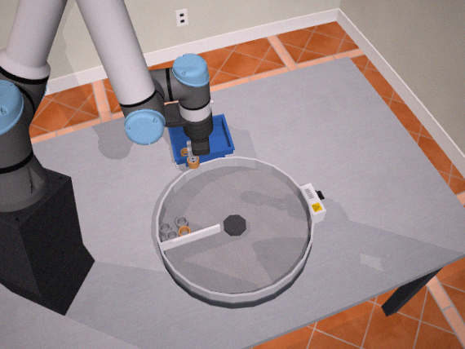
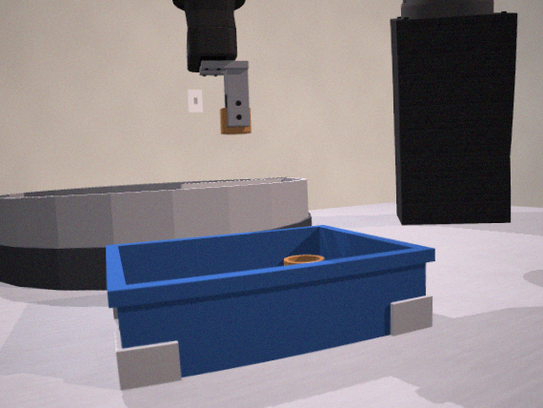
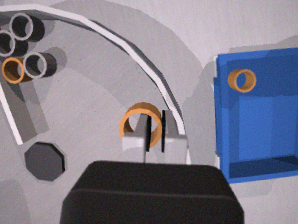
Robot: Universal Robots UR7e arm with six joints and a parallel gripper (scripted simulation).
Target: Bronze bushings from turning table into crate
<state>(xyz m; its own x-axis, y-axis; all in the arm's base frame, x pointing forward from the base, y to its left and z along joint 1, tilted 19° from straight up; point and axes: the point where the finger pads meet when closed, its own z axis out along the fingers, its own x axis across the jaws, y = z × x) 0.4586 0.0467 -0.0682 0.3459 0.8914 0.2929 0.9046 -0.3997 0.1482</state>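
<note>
My gripper is now 14 cm to the right of the blue crate, 14 cm above it and 8 cm short of it. From my hand the other things lie so: turning table: 19 cm to the right, 11 cm below, 3 cm ahead.
</note>
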